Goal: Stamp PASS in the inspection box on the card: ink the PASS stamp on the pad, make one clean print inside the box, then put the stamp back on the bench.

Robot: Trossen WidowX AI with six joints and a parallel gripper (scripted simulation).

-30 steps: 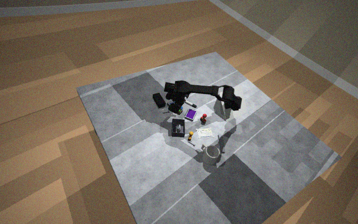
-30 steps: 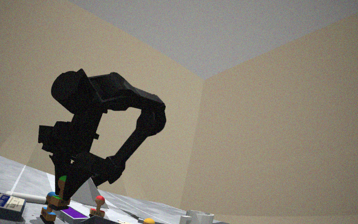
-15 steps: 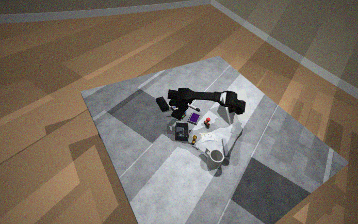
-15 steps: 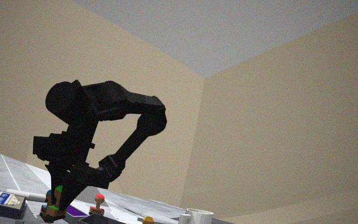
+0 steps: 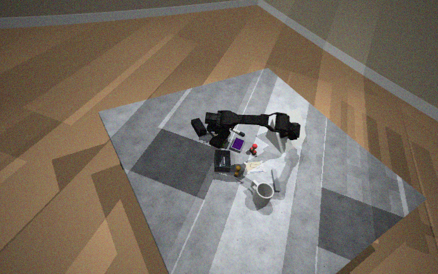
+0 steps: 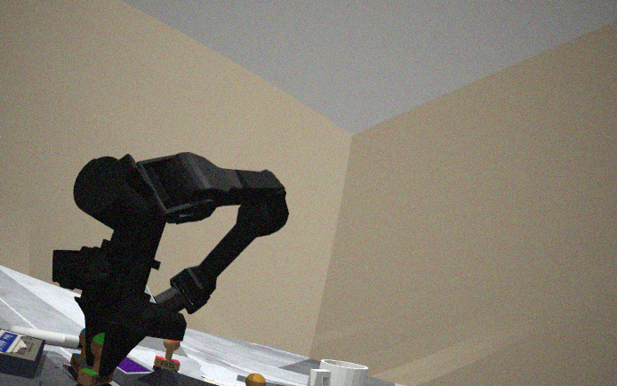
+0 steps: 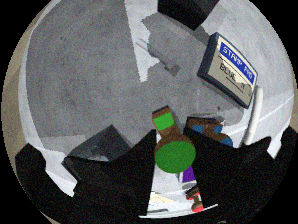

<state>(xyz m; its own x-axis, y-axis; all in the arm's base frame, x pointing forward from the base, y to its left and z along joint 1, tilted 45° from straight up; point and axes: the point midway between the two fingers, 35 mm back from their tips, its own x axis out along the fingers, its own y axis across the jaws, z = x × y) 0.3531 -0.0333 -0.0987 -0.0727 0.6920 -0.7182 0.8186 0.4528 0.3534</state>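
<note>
My gripper tip is now right at the green-knobbed stamp. Also, from my gripper tip: blue-labelled box: 4 cm behind, 10 cm to the right, 1 cm below; then purple ink pad: 10 cm behind, 3 cm to the left, 2 cm below; then blue-knobbed stamp: 4 cm behind, 2 cm to the right, 1 cm below.
</note>
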